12 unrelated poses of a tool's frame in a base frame.
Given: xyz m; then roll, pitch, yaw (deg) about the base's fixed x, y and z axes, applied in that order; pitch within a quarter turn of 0, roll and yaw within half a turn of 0.
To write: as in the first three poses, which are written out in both.
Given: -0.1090, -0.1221, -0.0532, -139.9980, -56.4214, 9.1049
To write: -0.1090, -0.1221, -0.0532, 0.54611, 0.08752, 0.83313, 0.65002, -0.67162, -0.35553
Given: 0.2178, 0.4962, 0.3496, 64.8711, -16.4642, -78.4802
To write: 0.2178, 0.4962, 0.3496, 0.19152, -0.93968, 0.28342, 0.36486, 0.33623, 0.86823
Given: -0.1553, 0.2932, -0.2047, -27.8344, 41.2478, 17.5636
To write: -0.1553, 0.2932, -0.2047, 0.71682, 0.22689, -0.65932, -0.56035, 0.75018, -0.35106
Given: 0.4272, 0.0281, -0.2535, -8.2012, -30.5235, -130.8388
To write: 0.4272, 0.0281, -0.2535, -0.56331, -0.65171, 0.50789, 0.70144, -0.70206, -0.12288
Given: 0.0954, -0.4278, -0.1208, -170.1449, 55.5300, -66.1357
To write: 0.0954, -0.4278, -0.1208, 0.22898, -0.51759, -0.82442, -0.95810, -0.26956, -0.09687
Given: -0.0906, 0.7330, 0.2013, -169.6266, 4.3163, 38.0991
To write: -0.0906, 0.7330, 0.2013, 0.78471, 0.61527, -0.07526, 0.59627, -0.78244, -0.17955
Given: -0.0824, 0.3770, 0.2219, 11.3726, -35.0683, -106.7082
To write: -0.0824, 0.3770, 0.2219, -0.23531, -0.78391, 0.57455, 0.97155, -0.17334, 0.16139
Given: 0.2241, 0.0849, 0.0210, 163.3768, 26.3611, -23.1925
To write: 0.2241, 0.0849, 0.0210, 0.82360, -0.35287, -0.44403, -0.26060, -0.93080, 0.25633
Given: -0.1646, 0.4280, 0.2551, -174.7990, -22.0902, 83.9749
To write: -0.1646, 0.4280, 0.2551, 0.09726, 0.92147, 0.37607, 0.99396, -0.07063, -0.08400
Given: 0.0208, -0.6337, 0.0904, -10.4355, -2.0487, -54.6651
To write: 0.0208, -0.6337, 0.0904, 0.57798, -0.81526, 0.03575, 0.80604, 0.56351, -0.18101
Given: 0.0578, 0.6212, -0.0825, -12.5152, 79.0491, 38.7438
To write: 0.0578, 0.6212, -0.0825, 0.14817, 0.11889, -0.98179, -0.77691, 0.62827, -0.04117
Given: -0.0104, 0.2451, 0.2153, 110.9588, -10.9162, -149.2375
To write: -0.0104, 0.2451, 0.2153, -0.84375, -0.50223, 0.18937, -0.03099, 0.39782, 0.91694
